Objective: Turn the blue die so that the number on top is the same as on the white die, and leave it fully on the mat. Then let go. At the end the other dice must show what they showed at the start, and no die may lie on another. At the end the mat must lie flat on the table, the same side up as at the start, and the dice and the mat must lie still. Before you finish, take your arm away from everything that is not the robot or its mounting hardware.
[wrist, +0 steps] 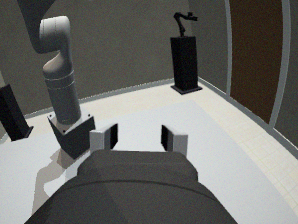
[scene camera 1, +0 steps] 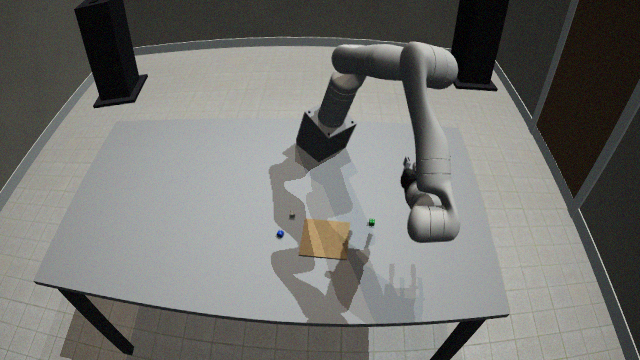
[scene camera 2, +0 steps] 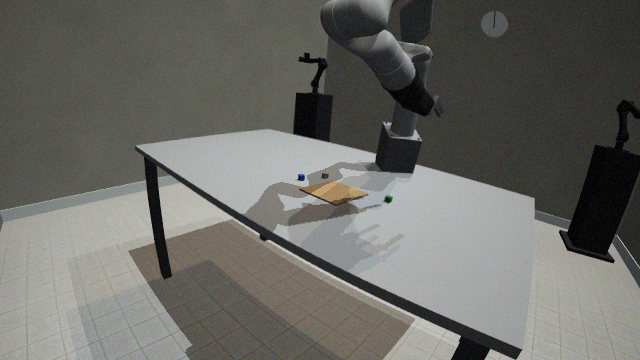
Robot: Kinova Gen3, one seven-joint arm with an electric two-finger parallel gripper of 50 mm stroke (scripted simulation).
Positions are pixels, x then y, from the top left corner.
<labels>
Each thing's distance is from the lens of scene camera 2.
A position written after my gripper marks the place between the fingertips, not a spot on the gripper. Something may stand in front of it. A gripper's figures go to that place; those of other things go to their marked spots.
my gripper (scene camera 2: 431,109): 0.74 m
tan mat (scene camera 2: 333,192): 0.84 m
</labels>
